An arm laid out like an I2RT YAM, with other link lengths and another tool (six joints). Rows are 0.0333 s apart.
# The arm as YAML. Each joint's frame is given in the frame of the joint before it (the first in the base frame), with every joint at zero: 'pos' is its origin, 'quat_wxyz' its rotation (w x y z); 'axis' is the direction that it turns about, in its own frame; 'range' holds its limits. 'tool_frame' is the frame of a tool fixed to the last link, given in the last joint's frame.
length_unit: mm
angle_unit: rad
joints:
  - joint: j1
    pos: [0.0, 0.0, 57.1]
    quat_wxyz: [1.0, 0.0, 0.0, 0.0]
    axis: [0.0, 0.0, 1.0]
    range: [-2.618, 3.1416]
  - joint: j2
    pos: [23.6, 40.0, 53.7]
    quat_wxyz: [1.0, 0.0, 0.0, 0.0]
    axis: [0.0, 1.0, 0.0]
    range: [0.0, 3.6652]
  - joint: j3
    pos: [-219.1, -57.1, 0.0]
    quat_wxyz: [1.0, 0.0, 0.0, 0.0]
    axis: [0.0, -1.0, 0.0]
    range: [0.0, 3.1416]
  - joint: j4
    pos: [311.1, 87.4, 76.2]
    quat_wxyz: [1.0, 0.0, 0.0, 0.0]
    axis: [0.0, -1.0, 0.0]
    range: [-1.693, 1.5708]
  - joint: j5
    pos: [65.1, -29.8, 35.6]
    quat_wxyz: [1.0, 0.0, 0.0, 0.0]
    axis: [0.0, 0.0, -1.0]
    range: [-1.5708, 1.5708]
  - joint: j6
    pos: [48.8, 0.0, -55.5]
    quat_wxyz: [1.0, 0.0, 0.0, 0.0]
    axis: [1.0, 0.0, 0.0]
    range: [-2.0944, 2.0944]
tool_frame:
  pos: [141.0, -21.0, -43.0]
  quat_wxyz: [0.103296, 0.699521, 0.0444, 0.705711]
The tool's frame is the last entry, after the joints.
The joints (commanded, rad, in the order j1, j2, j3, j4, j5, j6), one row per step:
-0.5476 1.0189 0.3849 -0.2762 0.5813 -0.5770
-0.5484 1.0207 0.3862 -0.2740 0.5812 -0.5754
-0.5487 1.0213 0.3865 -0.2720 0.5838 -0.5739
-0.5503 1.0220 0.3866 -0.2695 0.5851 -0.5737
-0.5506 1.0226 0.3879 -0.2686 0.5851 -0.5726
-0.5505 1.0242 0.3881 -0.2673 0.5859 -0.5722
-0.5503 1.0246 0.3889 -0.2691 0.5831 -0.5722
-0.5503 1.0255 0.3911 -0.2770 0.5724 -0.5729
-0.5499 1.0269 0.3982 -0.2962 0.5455 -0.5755
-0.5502 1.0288 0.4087 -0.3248 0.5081 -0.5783
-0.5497 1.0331 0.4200 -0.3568 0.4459 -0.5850
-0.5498 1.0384 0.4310 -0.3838 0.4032 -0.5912
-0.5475 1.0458 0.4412 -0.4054 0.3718 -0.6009
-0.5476 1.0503 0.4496 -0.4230 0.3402 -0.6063
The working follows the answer.
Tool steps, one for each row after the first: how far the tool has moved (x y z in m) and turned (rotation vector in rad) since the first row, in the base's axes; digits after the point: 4 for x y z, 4 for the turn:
0.0003 -0.0004 0.0001 -0.0006 -0.0027 -0.0018
0.0002 -0.0008 0.0005 -0.0030 -0.0042 -0.0047
0.0000 -0.0014 0.0007 -0.0048 -0.0054 -0.0072
0.0003 -0.0017 0.0011 -0.0055 -0.0076 -0.0082
0.0003 -0.0018 0.0009 -0.0059 -0.0075 -0.0089
0.0006 -0.0015 0.0007 -0.0033 -0.0074 -0.0070
0.0014 -0.0003 -0.0006 0.0073 -0.0057 0.0000
0.0040 0.0026 -0.0027 0.0322 -0.0034 0.0185
0.0071 0.0068 -0.0056 0.0678 0.0000 0.0422
0.0131 0.0141 -0.0113 0.1229 -0.0007 0.0834
0.0166 0.0195 -0.0147 0.1631 0.0028 0.1115
0.0195 0.0242 -0.0173 0.1937 0.0112 0.1377
0.0223 0.0284 -0.0194 0.2224 0.0120 0.1587

Tool pose at each row, in the base's axes (x y z in m, rotation vector in rad; rounded; the steps above come from the unrounded poses):
0.1990 -0.2362 -0.0117 2.2153 0.0309 0.1910
0.1993 -0.2366 -0.0115 2.2144 0.0275 0.1929
0.1992 -0.2370 -0.0112 2.2118 0.0237 0.1929
0.1989 -0.2376 -0.0110 2.2097 0.0204 0.1927
0.1993 -0.2379 -0.0106 2.2088 0.0182 0.1945
0.1993 -0.2380 -0.0108 2.2084 0.0175 0.1940
0.1996 -0.2376 -0.0110 2.2111 0.0195 0.1952
0.2004 -0.2364 -0.0123 2.2219 0.0272 0.1977
0.2030 -0.2336 -0.0144 2.2473 0.0468 0.2068
0.2061 -0.2293 -0.0172 2.2835 0.0722 0.2183
0.2120 -0.2221 -0.0229 2.3383 0.1141 0.2455
0.2156 -0.2166 -0.0264 2.3783 0.1454 0.2600
0.2185 -0.2119 -0.0290 2.4089 0.1783 0.2673
0.2213 -0.2078 -0.0311 2.4368 0.2013 0.2803

